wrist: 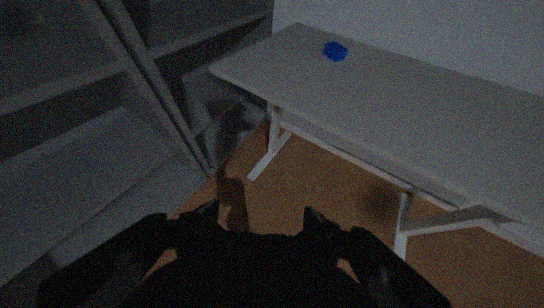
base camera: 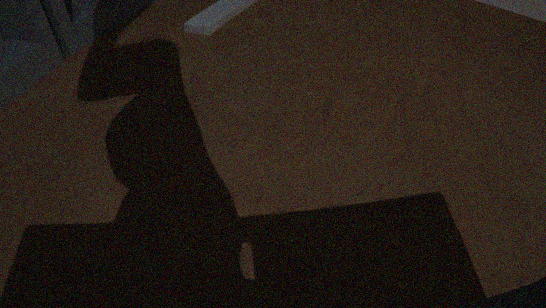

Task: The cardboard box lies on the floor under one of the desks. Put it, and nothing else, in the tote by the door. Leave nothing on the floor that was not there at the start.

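Places are measured from the arm's base along level axes (x left, y back, z up), in metres.
Pixels of known places: gripper, fingertip midpoint: (wrist: 261, 212).
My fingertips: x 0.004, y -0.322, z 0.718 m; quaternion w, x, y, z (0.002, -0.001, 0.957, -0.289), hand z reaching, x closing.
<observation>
Ahead of a thing's pixels: the offset from my fingertips to its top centre. "*": to the spot under its first point. Level surfaces: height alone.
My gripper (wrist: 261, 212) is open, with its two dark fingertips apart at the bottom of the wrist view and no object between them. Orange-brown floor shows beyond and between the fingers. A pale desk @[dz -0.165 m] (wrist: 380, 115) with white legs stands ahead and to the right in the wrist view. Its end foot also shows as a white bar (base camera: 217, 19) at the top of the base camera view. No cardboard box can be made out under the part of the desk in view. The tote and the door do not show in either view.
A blue object @[dx -0.283, dy -0.792, dz -0.120 m] (wrist: 335, 51) lies on the desk top. Grey shelving (wrist: 65, 89) stands close on the left. A dark blurred patch @[* dx -1.068, dy -0.441, dz -1.114 m] (wrist: 382, 200) lies on the floor by a desk leg @[* dx -1.184, dy -0.317, dz -1.090 m] (wrist: 403, 215). The robot's dark shadow (base camera: 160, 150) spreads over the floor.
</observation>
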